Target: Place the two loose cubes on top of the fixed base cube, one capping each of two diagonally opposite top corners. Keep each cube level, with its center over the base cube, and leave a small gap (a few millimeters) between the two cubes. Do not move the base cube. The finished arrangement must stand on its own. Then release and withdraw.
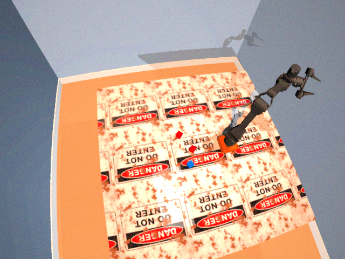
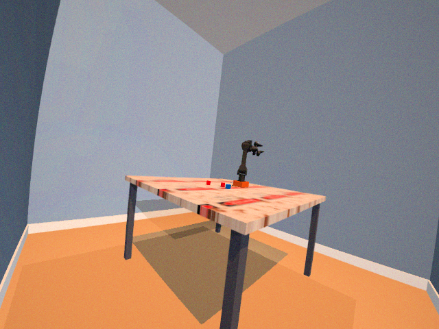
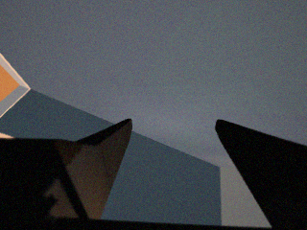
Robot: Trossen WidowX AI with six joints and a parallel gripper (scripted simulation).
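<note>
My gripper tip is now 80 cm short of the blue base cube, 10 cm to the right of it and 43 cm above it.
</note>
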